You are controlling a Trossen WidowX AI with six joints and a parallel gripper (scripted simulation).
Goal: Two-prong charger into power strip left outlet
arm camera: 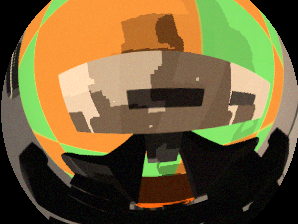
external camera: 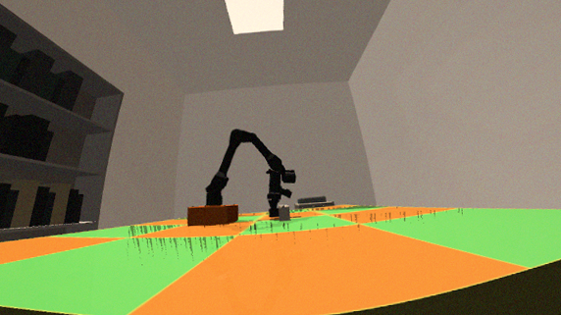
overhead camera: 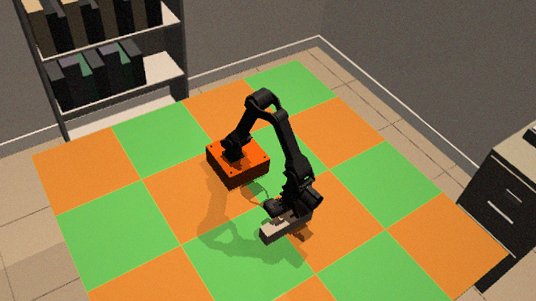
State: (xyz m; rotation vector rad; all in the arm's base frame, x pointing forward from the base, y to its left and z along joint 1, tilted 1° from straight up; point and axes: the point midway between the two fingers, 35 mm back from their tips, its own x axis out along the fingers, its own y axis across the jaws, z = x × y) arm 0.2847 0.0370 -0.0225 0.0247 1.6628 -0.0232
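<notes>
The dark charger lies 20 mm ahead of my gripper tip and 10 mm above it.
</notes>
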